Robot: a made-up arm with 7 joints. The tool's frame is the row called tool. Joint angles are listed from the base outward.
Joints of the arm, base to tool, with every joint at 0 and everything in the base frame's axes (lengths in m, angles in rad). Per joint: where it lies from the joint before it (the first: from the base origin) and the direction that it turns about. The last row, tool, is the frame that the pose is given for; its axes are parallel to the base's.
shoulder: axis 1 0 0 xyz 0 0 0.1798
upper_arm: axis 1 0 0 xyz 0.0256 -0.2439 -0.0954
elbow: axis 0 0 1 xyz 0.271 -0.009 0.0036
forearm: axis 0 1 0 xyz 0.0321 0.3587 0.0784
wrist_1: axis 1 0 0 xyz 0.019 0.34 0.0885
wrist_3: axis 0 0 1 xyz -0.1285 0.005 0.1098
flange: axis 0 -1 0 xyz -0.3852 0.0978 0.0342
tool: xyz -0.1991 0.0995 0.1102
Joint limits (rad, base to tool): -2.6..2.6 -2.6..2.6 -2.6..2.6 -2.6..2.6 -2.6..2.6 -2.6..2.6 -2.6..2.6
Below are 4 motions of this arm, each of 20 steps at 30 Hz.
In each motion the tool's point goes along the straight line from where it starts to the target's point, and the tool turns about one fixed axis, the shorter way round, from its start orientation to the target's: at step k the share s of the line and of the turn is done. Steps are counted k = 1, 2, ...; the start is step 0. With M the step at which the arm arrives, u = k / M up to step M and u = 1 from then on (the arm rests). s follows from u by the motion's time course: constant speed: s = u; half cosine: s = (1 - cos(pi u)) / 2; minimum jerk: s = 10 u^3 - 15 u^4 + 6 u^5.
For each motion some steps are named. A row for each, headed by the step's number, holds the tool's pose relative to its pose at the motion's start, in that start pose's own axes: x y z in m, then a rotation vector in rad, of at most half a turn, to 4 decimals.
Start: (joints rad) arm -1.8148 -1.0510 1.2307 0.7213 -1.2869 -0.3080 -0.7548
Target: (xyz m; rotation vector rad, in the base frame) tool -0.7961 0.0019 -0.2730 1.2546 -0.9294 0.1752
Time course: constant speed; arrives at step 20
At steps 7, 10, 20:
7: -0.0084 -0.1537 0.0266 -0.0727 -0.0226 0.1368
10: -0.0121 -0.2196 0.0380 -0.1038 -0.0322 0.1955
20: -0.0241 -0.4391 0.0759 -0.2077 -0.0645 0.3910

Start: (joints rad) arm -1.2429 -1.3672 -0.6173 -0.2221 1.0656 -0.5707 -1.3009
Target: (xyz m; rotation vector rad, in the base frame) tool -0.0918 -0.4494 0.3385 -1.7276 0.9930 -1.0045
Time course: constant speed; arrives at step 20
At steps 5, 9, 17, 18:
5: -0.0255 -0.2089 0.0683 -0.2553 0.1229 -0.0135
9: -0.0459 -0.3761 0.1229 -0.4596 0.2213 -0.0243
17: -0.0867 -0.7104 0.2321 -0.8681 0.4180 -0.0459
18: -0.0918 -0.7522 0.2458 -0.9192 0.4426 -0.0486

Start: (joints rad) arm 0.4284 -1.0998 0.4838 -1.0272 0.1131 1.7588 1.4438
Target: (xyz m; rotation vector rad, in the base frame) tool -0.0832 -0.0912 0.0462 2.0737 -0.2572 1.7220
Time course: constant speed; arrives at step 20
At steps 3, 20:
3: 0.0476 -0.0086 -0.0060 0.0272 -0.1347 -0.0966
20: 0.3172 -0.0576 -0.0398 0.1813 -0.8982 -0.6438

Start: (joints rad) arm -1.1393 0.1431 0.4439 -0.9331 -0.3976 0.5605 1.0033
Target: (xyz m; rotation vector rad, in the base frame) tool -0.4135 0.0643 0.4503 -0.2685 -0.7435 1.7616
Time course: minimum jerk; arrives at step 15
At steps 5, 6, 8, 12, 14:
5: 0.0811 -0.1185 0.0015 0.0970 0.0128 -0.0441
6: 0.1227 -0.1792 0.0023 0.1467 0.0194 -0.0667
8: 0.2173 -0.3175 0.0040 0.2598 0.0344 -0.1182
12: 0.3641 -0.5319 0.0067 0.4353 0.0577 -0.1981
14: 0.3855 -0.5631 0.0071 0.4608 0.0611 -0.2097

